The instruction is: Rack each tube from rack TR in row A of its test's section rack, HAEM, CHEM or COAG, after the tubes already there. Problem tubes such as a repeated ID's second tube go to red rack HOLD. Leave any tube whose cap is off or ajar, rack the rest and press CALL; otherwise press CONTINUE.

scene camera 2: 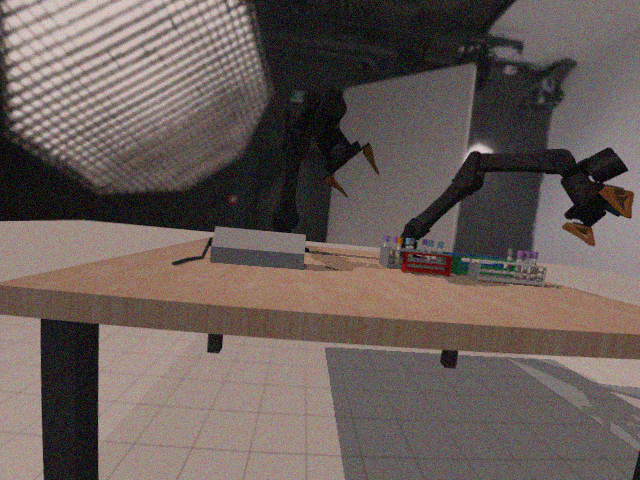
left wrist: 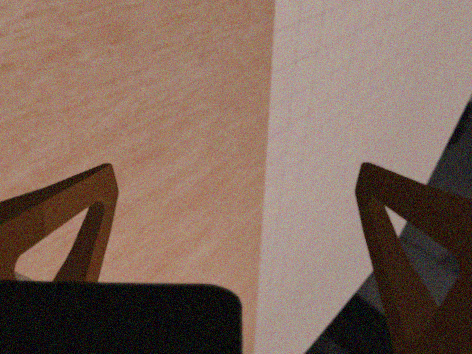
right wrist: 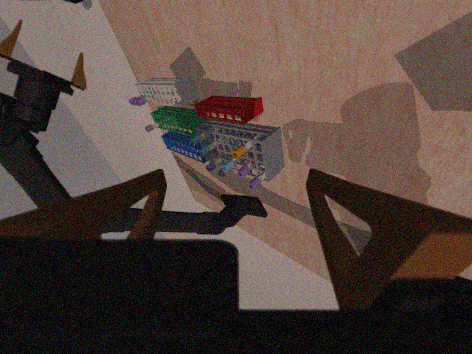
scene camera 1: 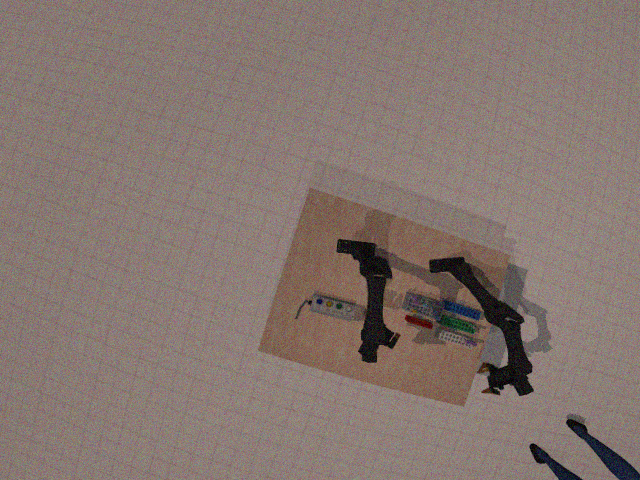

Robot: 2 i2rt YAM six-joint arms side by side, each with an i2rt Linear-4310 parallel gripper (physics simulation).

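Places are measured from the left arm's base along level axes (x ahead, y left, z up), in millimetres.
Pixels of known places: left gripper, fingertip midpoint: (scene camera 2: pixel 609 232) (left wrist: pixel 236 176) (right wrist: pixel 54 38) (scene camera 1: pixel 479 382); right gripper, fingertip midpoint: (scene camera 2: pixel 363 186) (right wrist: pixel 236 177) (scene camera 1: pixel 389 330); left arm's base, origin of the base link: (right wrist: pixel 242 203) (scene camera 1: pixel 446 264); right arm's base, origin of the base link: (scene camera 1: pixel 355 247).
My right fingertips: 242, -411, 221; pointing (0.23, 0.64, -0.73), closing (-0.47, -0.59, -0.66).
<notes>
For each thing: its top centre in the pictures, then the offset to it from my right fingertips, as dx, dy, dz. "*": a spot on its surface instead.
- Grey rack TR, surface spot: (right wrist: pixel 274 155) (scene camera 2: pixel 383 256) * -76, +155, -193
- green rack, middle of its top: (right wrist: pixel 170 124) (scene camera 2: pixel 486 258) (scene camera 1: pixel 459 325) +78, +428, -164
- grey-capped tube, middle of its top: (right wrist: pixel 146 129) (scene camera 2: pixel 511 248) +100, +512, -127
- blue rack, middle of its top: (right wrist: pixel 180 148) (scene camera 2: pixel 472 254) (scene camera 1: pixel 464 311) +7, +461, -164
- white rack, middle of its top: (right wrist: pixel 155 94) (scene camera 2: pixel 507 262) (scene camera 1: pixel 456 339) +154, +409, -164
- grey button box, middle of its top: (scene camera 2: pixel 262 230) (scene camera 1: pixel 333 310) -79, -234, -137
Grey rack TR (scene camera 1: pixel 436 314) (scene camera 2: pixel 384 256) (right wrist: pixel 274 155) holds several tubes with purple, orange (right wrist: pixel 240 151) and light-blue caps. Red rack HOLD (scene camera 1: pixel 418 321) (right wrist: pixel 230 104) stands beside it. The green rack (scene camera 1: pixel 457 324) (right wrist: pixel 175 117) has a grey-capped tube (right wrist: pixel 150 128) at its end. The blue rack (scene camera 1: pixel 461 310) (right wrist: pixel 185 146) and white rack (scene camera 1: pixel 447 337) (right wrist: pixel 160 92) stand near; the white one holds purple-capped tubes (scene camera 2: pixel 527 255) (right wrist: pixel 137 101). Labels are unreadable. My right gripper (scene camera 2: pixel 362 184) (right wrist: pixel 236 177) is open and empty, high above the table. My left gripper (scene camera 1: pixel 484 379) (scene camera 2: pixel 610 229) (left wrist: pixel 236 176) is open and empty, beyond the racks.
A grey button box (scene camera 1: pixel 334 312) (scene camera 2: pixel 258 255) with blue, yellow, green and white buttons stands at the table's left, its cable (scene camera 1: pixel 299 310) beside it. The table edge (left wrist: pixel 265 150) runs below my left gripper. A person's legs (scene camera 1: pixel 604 446) show at the lower right of scene camera 1.
</notes>
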